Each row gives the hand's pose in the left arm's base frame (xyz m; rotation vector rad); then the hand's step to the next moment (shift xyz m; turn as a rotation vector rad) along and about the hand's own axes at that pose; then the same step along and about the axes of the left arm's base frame.
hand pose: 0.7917 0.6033 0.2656 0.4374 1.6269 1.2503
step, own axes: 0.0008 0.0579 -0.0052 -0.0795 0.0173 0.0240
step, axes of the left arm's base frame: -0.0206 0.0211 0.0501 0.0507 -0.0410 0.0543
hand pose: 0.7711 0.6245 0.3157 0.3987 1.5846 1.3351
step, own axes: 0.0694 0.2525 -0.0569 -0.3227 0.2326 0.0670
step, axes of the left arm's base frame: -0.1617 0.1067 0.1851 0.1272 -0.1281 0.3607
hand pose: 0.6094 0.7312 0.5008 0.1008 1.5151 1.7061
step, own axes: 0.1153 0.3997 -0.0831 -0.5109 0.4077 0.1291
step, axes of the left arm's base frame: -0.3277 0.0348 0.2671 0.1938 -0.1818 0.6110
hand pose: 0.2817 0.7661 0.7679 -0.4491 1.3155 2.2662
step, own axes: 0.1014 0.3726 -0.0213 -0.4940 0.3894 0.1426
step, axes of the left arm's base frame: -0.2897 -0.1524 0.2059 0.1894 -0.1582 0.5959
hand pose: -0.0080 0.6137 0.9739 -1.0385 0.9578 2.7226
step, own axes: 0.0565 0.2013 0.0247 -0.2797 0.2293 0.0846
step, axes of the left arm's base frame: -0.1134 -0.1555 0.0854 0.1026 -0.0944 0.3443
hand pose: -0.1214 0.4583 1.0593 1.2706 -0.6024 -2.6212
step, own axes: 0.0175 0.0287 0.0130 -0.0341 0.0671 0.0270
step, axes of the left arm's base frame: -0.0218 -0.0278 0.0069 -0.0015 -0.0422 0.0679
